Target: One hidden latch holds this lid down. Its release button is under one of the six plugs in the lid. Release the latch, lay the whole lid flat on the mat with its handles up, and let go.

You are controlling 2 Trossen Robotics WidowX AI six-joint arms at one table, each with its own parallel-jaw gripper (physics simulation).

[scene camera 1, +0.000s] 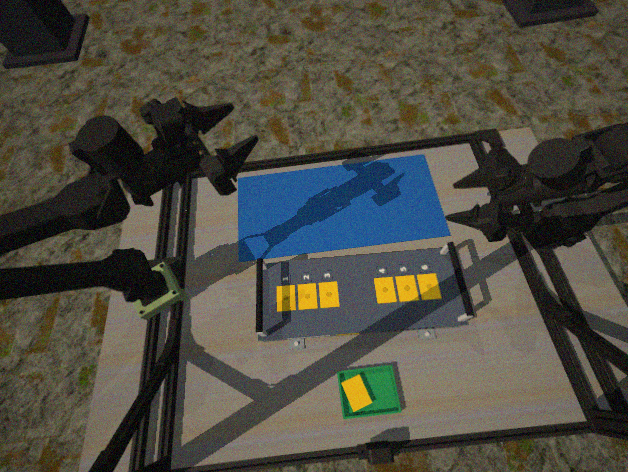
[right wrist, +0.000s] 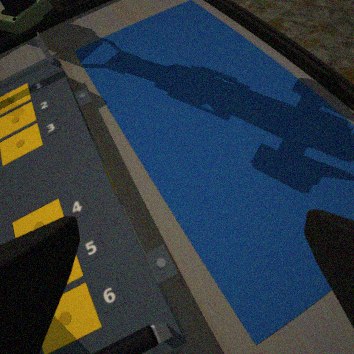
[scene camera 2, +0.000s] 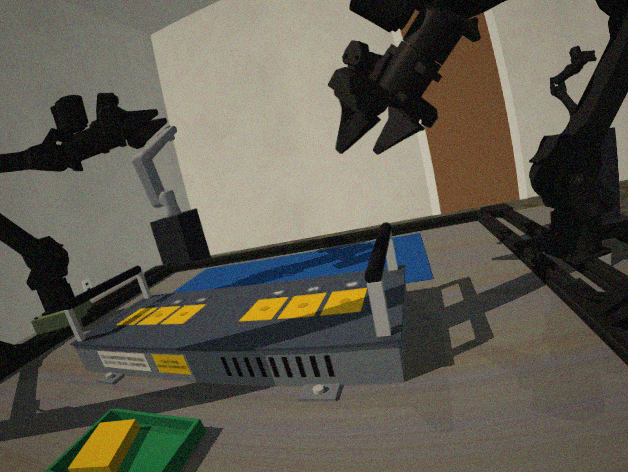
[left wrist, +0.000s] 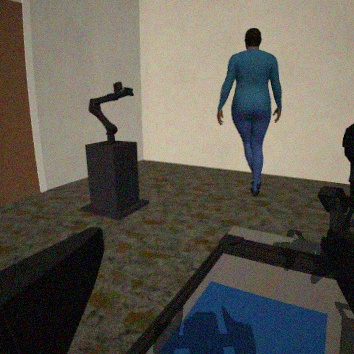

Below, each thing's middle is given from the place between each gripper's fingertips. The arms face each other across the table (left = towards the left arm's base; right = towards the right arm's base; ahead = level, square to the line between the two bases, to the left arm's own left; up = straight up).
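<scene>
From my left gripper: blue mat [scene camera 1: 393, 200] 30 mm ahead, 160 mm to the right, 380 mm below; tray [scene camera 2: 160, 435] 440 mm behind, 160 mm to the right, 370 mm below.
From my right hand: blue mat 150 mm ahead, 210 mm to the left, 200 mm below; tray 320 mm behind, 210 mm to the left, 190 mm below.
</scene>
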